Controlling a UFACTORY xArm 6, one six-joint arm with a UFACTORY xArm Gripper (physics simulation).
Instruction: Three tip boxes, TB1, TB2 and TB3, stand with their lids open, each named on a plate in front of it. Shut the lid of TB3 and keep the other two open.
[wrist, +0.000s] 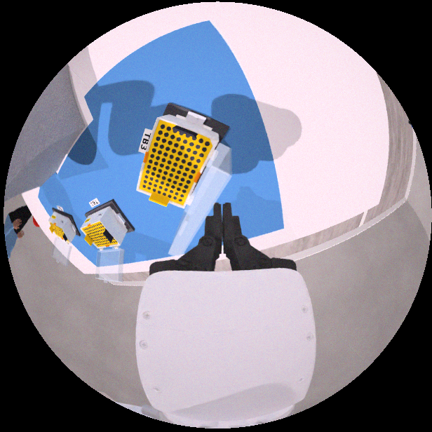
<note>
In view: the gripper (221, 213) and a blue mat (192, 66).
</note>
